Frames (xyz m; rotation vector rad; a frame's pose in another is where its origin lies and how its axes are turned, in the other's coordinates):
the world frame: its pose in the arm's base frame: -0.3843 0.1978 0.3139 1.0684 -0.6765 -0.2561
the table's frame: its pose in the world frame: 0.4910 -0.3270 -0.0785 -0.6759 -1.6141 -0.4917
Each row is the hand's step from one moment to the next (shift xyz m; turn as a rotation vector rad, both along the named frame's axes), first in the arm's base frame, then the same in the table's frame.
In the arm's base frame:
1: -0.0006 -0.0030 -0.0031 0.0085 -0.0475 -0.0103
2: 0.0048 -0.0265 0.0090 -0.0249 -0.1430 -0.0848
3: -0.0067 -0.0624 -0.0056 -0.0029 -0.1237 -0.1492
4: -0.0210 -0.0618 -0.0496 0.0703 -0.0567 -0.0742
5: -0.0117 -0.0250 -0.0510 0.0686 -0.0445 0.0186
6: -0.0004 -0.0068 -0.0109 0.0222 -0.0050 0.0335
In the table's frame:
1: 0.0010 -0.0032 -0.0028 0.0187 -0.0077 -0.0450
2: 0.0163 0.0087 -0.0215 0.0693 -0.0943 -0.1207
3: 0.0400 -0.0115 -0.0473 0.0165 -0.1398 -0.1332
4: 0.0318 -0.0570 -0.0496 -0.0441 -0.0357 -0.1022
5: 0.0026 -0.0518 -0.0259 -0.0129 0.0460 -0.0689
6: 0.0000 -0.0102 -0.0079 0.0012 0.0397 -0.0081

